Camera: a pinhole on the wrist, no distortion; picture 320 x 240 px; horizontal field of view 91.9 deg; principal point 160.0 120.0 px. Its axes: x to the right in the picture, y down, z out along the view. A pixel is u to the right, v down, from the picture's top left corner.
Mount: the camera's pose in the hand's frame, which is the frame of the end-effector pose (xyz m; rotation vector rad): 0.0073 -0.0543 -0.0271 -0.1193 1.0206 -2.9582
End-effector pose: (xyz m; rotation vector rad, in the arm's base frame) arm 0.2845 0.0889 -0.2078 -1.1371 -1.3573 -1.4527
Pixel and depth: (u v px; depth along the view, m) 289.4 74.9 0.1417
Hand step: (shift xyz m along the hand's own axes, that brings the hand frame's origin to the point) -0.0995 -0.1130 0.1177
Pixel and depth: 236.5 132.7 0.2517
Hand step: -0.0981 -0.2297 0.1662
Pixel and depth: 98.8 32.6 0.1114
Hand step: 0.0606 -0.0718 0.0960
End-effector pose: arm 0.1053 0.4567 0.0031 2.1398 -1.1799 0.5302
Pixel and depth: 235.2 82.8 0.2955
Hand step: -0.1125 -0.1851 0.2584
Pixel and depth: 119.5 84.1 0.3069
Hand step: 0.1116 -0.1843 0.2521
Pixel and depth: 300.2 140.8 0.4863
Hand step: -0.3963 -0.4201 0.3445
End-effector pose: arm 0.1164 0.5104 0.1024 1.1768 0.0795 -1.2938
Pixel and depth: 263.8 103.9 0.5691
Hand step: -0.3295 -0.3709 0.4822
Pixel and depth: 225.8 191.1 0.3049
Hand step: -0.1012 -0.3567 0.1348
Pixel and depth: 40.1 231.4 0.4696
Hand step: 0.4001 -0.5970 0.1082
